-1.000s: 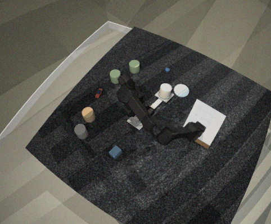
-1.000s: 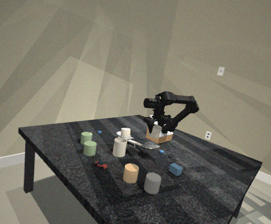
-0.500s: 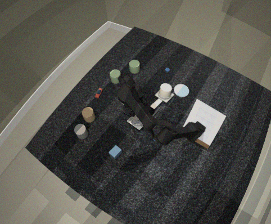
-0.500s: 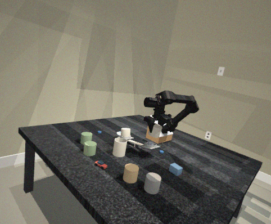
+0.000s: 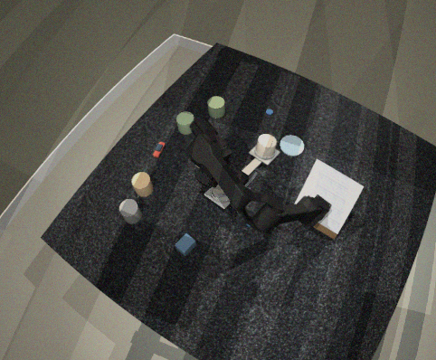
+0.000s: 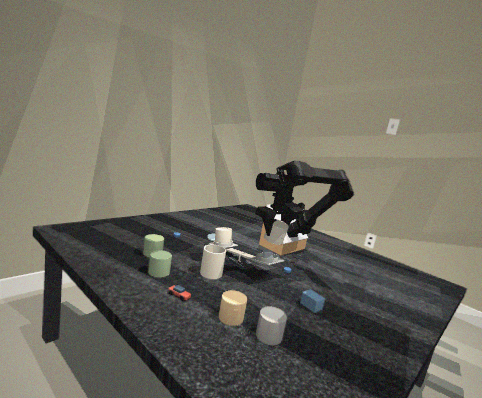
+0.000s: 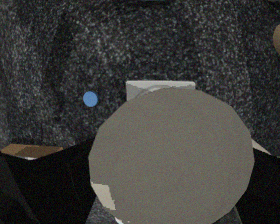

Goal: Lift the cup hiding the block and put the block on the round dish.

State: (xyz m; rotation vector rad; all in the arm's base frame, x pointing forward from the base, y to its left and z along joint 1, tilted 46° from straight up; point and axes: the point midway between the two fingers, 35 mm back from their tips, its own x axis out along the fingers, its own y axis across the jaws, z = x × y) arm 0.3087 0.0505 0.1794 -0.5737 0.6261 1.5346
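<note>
My gripper tip is 8 cm above the grey block and 1 cm to the left of it. Round my gripper tip: blue block: 20 cm to the left, 15 cm below, 1 cm behind; orange cylinder: 28 cm ahead, 14 cm to the left, 13 cm below; grey cylinder: 24 cm to the left, 21 cm ahead, 13 cm below.
</note>
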